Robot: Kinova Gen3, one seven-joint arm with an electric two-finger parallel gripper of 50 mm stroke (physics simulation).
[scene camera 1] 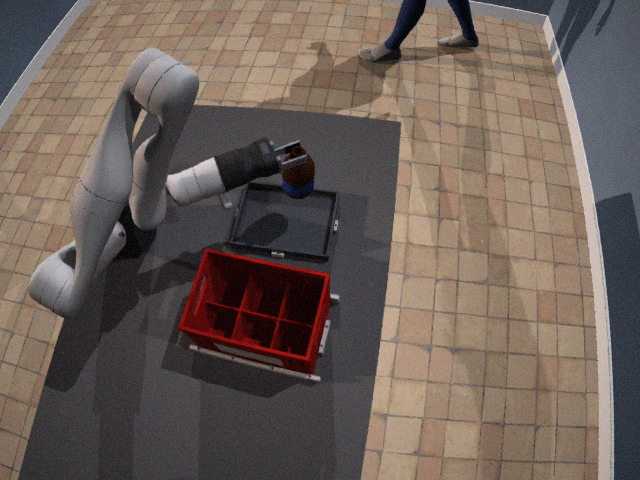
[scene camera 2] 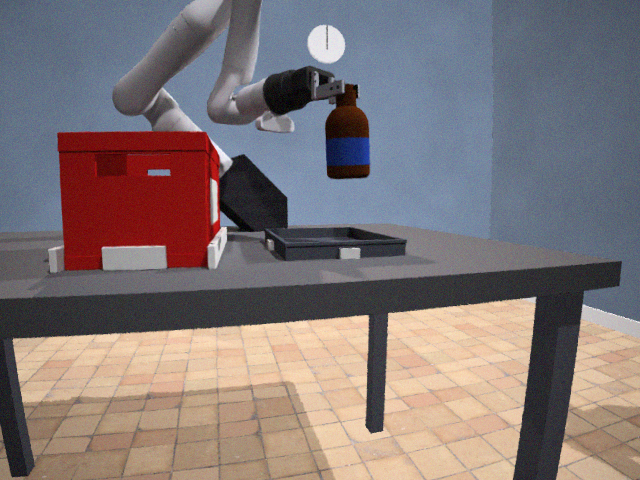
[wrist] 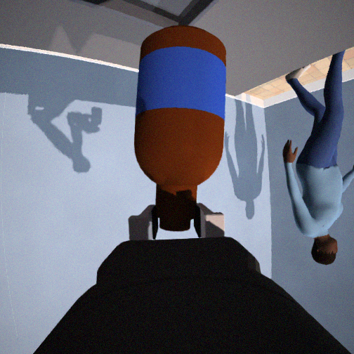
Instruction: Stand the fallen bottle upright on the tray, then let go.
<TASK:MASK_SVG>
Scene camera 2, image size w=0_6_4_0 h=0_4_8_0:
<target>my gripper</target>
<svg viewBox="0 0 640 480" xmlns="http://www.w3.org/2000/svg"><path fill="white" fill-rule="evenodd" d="M353 85L354 90L356 90L356 99L360 98L360 85ZM345 80L336 81L335 76L331 72L313 66L306 66L297 70L290 69L271 76L266 83L265 93L269 105L275 111L286 113L302 109L311 101L329 99L329 104L336 104L336 96L345 94Z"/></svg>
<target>dark tray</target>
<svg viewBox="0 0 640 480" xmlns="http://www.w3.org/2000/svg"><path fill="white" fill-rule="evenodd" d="M264 229L265 242L273 240L274 250L285 261L338 259L339 248L360 248L360 258L406 255L407 239L354 227Z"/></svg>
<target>red crate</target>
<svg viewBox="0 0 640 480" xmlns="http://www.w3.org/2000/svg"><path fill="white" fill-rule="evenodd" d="M207 133L173 131L59 132L58 152L65 270L102 270L102 247L166 245L167 268L208 267L207 246L220 230L219 154ZM148 170L170 170L170 176L148 176Z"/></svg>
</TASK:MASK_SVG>
